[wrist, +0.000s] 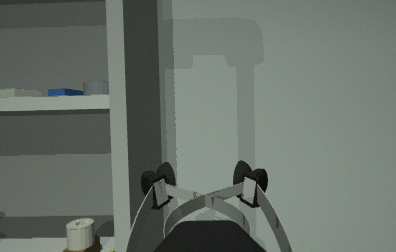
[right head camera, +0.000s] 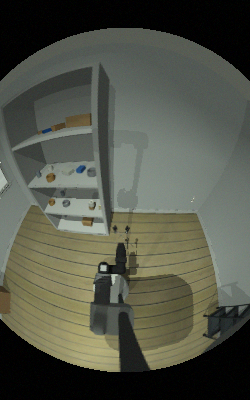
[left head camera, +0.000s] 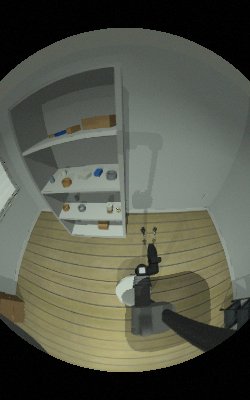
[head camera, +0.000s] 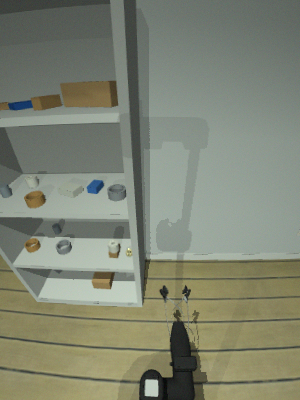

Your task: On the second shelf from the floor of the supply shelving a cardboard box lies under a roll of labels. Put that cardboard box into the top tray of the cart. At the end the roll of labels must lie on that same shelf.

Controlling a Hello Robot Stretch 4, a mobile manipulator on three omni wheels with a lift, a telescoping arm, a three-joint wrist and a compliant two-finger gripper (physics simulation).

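Places are measured from the robot's base along level axes (x ahead, y left, z up), in centimetres.
Pixels of known places: gripper, fingertip midpoint: [wrist: 203, 176] [right head camera: 120, 225] [left head camera: 148, 226] [head camera: 174, 286]; robot's base at its link origin: [right head camera: 111, 287] [left head camera: 132, 289].
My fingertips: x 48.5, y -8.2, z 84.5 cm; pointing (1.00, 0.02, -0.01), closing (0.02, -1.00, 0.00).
Ahead of a thing's pixels: the offset from my fingertips to its top centre. "pt": to the spot under its first point. Level surfaces: height alone.
The white roll of labels {pt dx +39.1, dy +34.8, dz -23.0 cm} [head camera: 113, 246] [left head camera: 109, 205] [right head camera: 91, 203] [wrist: 80, 234] stands upright on the small cardboard box {dx +42.8, dy +35.7, dz -28.9 cm} [head camera: 114, 255] [left head camera: 109, 211], near the right end of the second shelf from the floor {dz -34.0 cm} [head camera: 90, 260]. In the wrist view the box is mostly cut off by the lower edge. My gripper [head camera: 175, 292] [left head camera: 149, 230] [right head camera: 121, 229] [wrist: 203, 176] is open and empty. It is outside the shelving [head camera: 131, 150] [wrist: 118, 125], right of its right side panel. The dark cart [left head camera: 231, 317] [right head camera: 214, 327] shows partly at the lower right.
A small brass-coloured item {dx +42.3, dy +25.5, dz -31.4 cm} [head camera: 129, 252] is right of the box. A grey ring {dx +44.2, dy +73.1, dz -29.1 cm} [head camera: 63, 246], an orange ring {dx +44.3, dy +97.7, dz -28.9 cm} [head camera: 32, 245] and a dark cup {dx +61.2, dy +85.8, dz -26.9 cm} [head camera: 56, 228] are farther left. A brown box {dx +50.4, dy +52.0, dz -69.7 cm} [head camera: 103, 280] is on the bottom shelf. Brown boxes [left head camera: 12, 306] show at the left edge.
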